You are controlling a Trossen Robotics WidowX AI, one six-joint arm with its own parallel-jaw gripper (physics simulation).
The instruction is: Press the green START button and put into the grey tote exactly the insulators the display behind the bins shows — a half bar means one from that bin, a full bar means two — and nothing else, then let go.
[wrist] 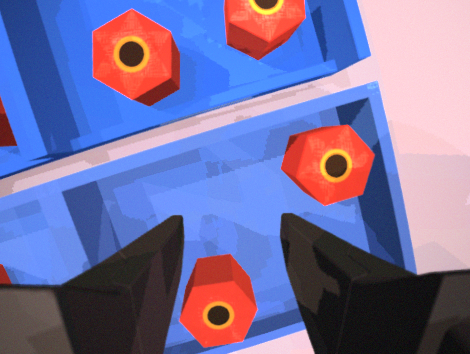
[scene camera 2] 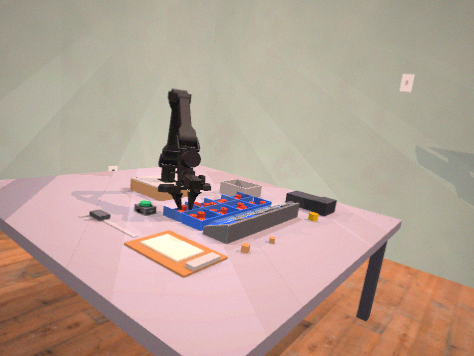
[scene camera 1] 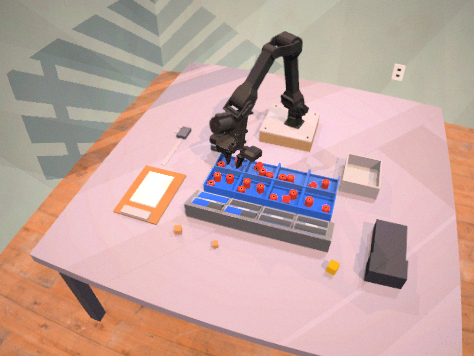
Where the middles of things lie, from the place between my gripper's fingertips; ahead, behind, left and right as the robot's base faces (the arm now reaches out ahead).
My hand is 170 mm past the grey tote (scene camera 1: pixel 362 175), 430 mm to the right of it and 10 mm below it. The rest, counted from my hand: dark box (scene camera 1: pixel 387 265) (120 mm ahead, 600 mm to the left, 10 mm above).
